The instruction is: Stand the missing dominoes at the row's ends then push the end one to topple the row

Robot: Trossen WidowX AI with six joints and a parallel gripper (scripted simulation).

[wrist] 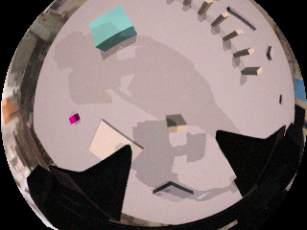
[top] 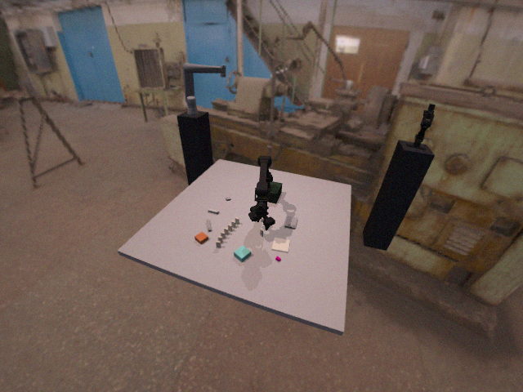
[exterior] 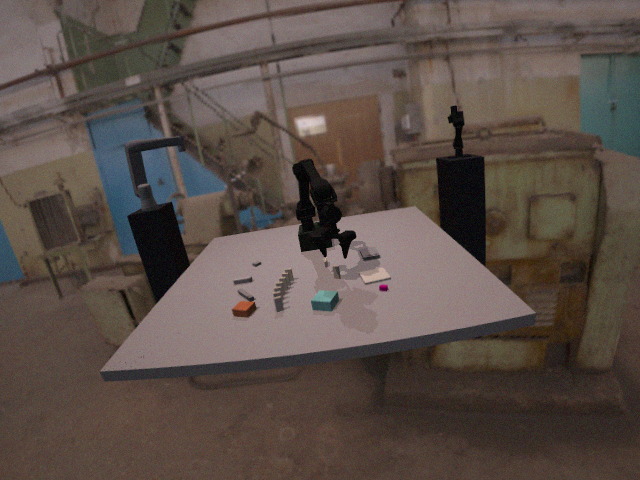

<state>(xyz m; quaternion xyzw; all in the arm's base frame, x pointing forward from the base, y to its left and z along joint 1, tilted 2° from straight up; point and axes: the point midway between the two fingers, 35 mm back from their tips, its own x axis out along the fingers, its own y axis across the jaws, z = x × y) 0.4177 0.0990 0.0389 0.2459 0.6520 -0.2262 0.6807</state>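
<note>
My gripper tip is now 30 mm short of the cream tile, 130 mm to the right of it and 80 mm above it. The rest, counted from my gripper tip: teal block (190 mm ahead, 60 mm to the right, 70 mm below); grey tile (180 mm behind, 150 mm to the left, 80 mm below); small magenta piece (150 mm ahead, 140 mm to the left, 80 mm below).
</note>
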